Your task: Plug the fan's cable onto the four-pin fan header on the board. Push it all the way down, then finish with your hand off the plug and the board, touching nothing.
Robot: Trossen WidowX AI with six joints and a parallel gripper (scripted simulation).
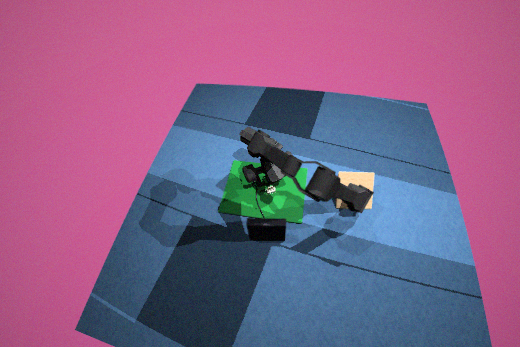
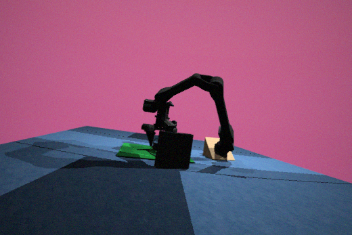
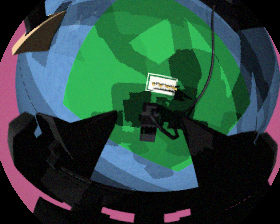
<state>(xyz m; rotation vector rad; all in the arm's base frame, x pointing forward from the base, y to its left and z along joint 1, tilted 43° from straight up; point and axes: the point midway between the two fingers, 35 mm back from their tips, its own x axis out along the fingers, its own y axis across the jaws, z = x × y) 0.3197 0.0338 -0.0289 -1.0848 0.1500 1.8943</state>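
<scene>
Right now the white four-pin header is 40 mm to the left of my gripper tip, 20 mm below it and 10 mm behind it. Round my gripper tip: dark fan: 210 mm to the left, 50 mm behind, 40 mm above; then green board: 40 mm below, 30 mm to the left, 10 mm ahead; then dark plug: 10 mm to the right, 10 mm ahead.
</scene>
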